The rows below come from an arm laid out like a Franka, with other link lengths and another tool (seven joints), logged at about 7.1 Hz.
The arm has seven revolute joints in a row. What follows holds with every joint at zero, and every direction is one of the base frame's. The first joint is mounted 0.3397 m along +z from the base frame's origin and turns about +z. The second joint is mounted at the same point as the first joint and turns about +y. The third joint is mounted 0.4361 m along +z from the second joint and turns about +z. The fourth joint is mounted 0.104 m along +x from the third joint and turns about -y. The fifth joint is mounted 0.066 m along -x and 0.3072 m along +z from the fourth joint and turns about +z. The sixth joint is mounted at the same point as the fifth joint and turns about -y. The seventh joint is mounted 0.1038 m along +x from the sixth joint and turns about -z. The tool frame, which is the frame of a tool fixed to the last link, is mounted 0.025 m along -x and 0.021 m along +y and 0.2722 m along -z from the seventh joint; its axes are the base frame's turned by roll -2.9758, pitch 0 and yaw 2.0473 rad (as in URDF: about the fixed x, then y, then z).
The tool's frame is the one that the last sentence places.
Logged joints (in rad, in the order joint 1, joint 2, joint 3, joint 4, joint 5, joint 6, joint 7), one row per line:
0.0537 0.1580 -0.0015 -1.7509 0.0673 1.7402 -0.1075
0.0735 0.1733 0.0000 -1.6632 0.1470 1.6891 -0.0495
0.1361 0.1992 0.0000 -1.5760 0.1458 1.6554 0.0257
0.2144 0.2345 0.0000 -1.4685 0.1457 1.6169 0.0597
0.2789 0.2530 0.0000 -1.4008 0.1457 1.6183 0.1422
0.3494 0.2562 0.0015 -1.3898 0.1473 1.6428 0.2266
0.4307 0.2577 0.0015 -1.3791 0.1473 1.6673 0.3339
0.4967 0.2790 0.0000 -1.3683 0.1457 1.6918 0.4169
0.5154 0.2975 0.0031 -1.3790 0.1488 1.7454 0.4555
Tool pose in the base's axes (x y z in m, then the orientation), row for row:
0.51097 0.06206 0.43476 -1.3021 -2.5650 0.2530
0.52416 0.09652 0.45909 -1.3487 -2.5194 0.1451
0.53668 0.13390 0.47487 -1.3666 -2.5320 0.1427
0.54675 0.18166 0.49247 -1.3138 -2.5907 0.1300
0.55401 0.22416 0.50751 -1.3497 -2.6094 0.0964
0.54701 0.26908 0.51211 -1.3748 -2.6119 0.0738
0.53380 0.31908 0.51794 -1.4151 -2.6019 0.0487
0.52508 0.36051 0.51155 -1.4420 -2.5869 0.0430
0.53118 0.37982 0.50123 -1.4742 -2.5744 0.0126
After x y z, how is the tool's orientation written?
As a rotation vector, in radians.
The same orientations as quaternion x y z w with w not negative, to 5 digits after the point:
-0.44729 -0.88111 0.08691 0.12662
-0.46673 -0.87186 0.05021 0.13965
-0.47036 -0.87146 0.04911 0.13003
-0.44875 -0.88489 0.04440 0.11668
-0.45683 -0.88320 0.03263 0.10093
-0.46355 -0.88068 0.02488 0.09438
-0.47580 -0.87483 0.01637 0.08956
-0.48488 -0.86985 0.01446 0.08969
-0.49503 -0.86446 0.00423 0.08736

